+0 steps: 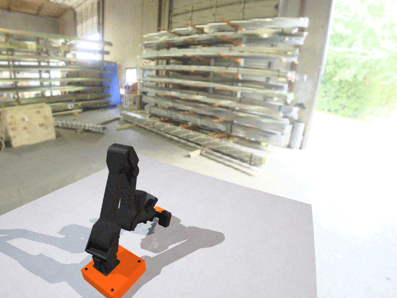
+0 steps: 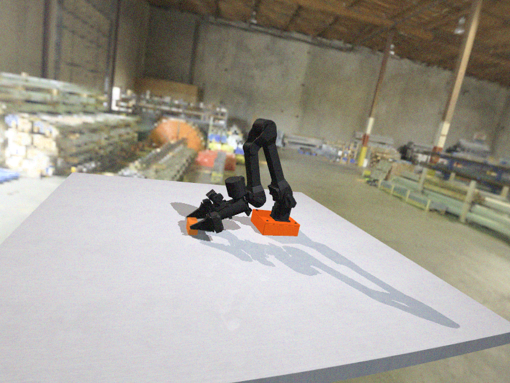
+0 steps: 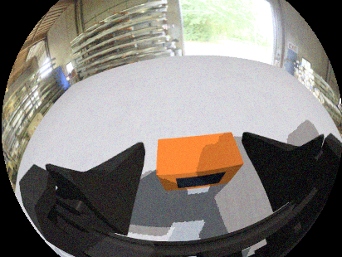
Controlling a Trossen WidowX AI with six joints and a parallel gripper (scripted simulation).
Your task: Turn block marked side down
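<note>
Right now the orange block is 2 cm behind my gripper tip and 1 cm below it.
</note>
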